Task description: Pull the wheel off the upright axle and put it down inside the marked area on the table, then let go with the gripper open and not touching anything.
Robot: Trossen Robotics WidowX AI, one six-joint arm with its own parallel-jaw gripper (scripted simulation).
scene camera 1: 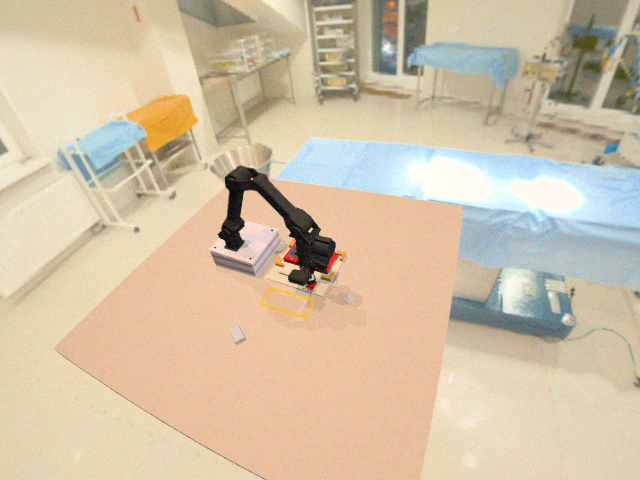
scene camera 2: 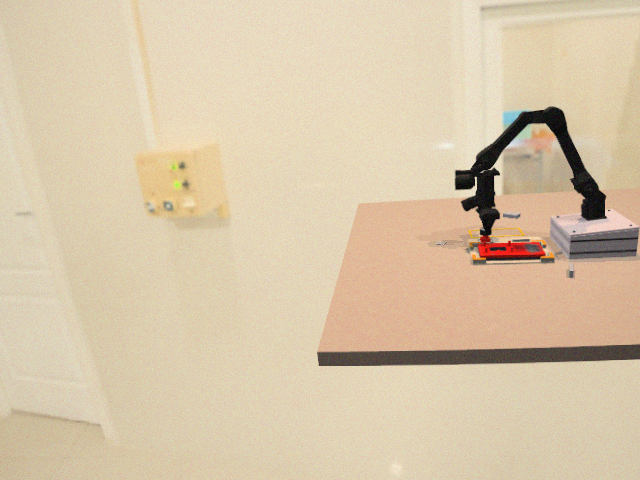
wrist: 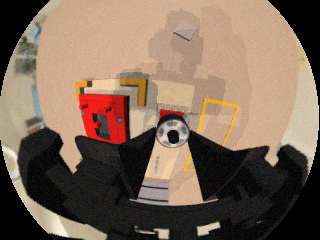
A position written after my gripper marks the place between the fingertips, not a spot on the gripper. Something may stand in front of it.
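Red plate (scene camera 2: pixel 509 251), (wrist: pixel 106 117). Grey wheel (wrist: pixel 166 123). My gripper (scene camera 2: pixel 486 231), (scene camera 1: pixel 309 278), (wrist: pixel 172 132).
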